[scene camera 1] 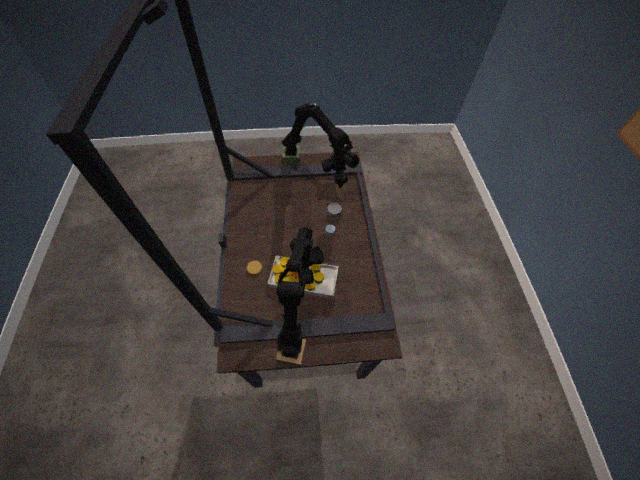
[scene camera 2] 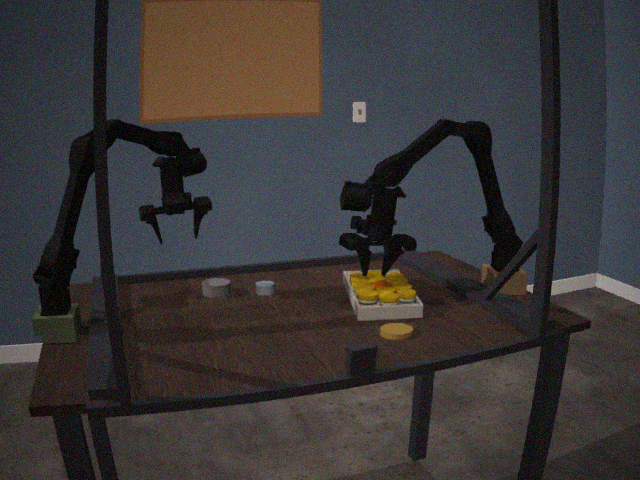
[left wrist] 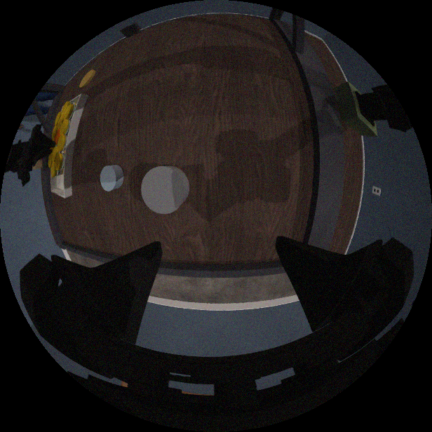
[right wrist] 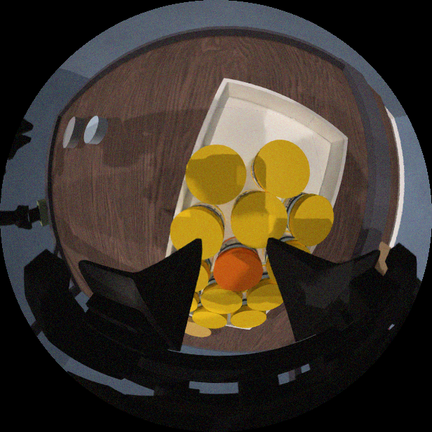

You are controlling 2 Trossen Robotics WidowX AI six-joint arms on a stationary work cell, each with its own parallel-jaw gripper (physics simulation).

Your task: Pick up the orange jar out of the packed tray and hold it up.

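Places are measured from the left arm's base along level axes (x down, y back, z left), in centimetres.
Where they show: left gripper, fingertip midpoint: [scene camera 2: 178,241]; right gripper, fingertip midpoint: [scene camera 1: 305,269] [scene camera 2: 373,275]; left arm's base, origin of the base link: [scene camera 1: 291,151] [scene camera 2: 55,310]; right arm's base, origin of the base link: [scene camera 1: 291,349].
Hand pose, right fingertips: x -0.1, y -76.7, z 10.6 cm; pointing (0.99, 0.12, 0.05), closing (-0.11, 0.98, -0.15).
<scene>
Each offset is from my right fingertips to the top centre of the thing. "spot": to the spot under its first point.
The orange jar {dx +1.1, dy -1.0, dz -3.5 cm} [scene camera 2: 383,284] [right wrist: 238,269] stands in the white tray {dx +2.7, dy -1.5, dz -0.6 cm} [scene camera 2: 388,311] [right wrist: 280,92] among several yellow-lidded jars [right wrist: 216,174]. In the right wrist view its orange lid shows between and beyond the fingertips. My right gripper [scene camera 2: 374,274] [right wrist: 235,244] is partly open and empty, pointing down low over the jars; in scene camera 1 the arm covers part of the tray {spot: dx +5.4, dy -3.3, dz +11.7 cm} [scene camera 1: 330,281]. My left gripper [scene camera 2: 178,240] [left wrist: 219,245] is wide open and empty, high above the table at the other end, away from the tray. The lower part of the orange jar is hidden by neighbouring jars.
A grey round block {dx +2.9, dy +37.4, dz +14.2 cm} [scene camera 1: 334,208] [scene camera 2: 216,287] [left wrist: 165,190] and a smaller pale blue one {dx +3.5, dy +24.9, dz +11.9 cm} [scene camera 1: 330,228] [scene camera 2: 265,288] [left wrist: 111,178] stand between the arms. A flat tan disc {dx +4.7, dy +3.0, dz -24.0 cm} [scene camera 1: 253,267] [scene camera 2: 396,331] lies beside the tray. Dark frame posts [scene camera 2: 549,155] rise at the table's edge.
</scene>
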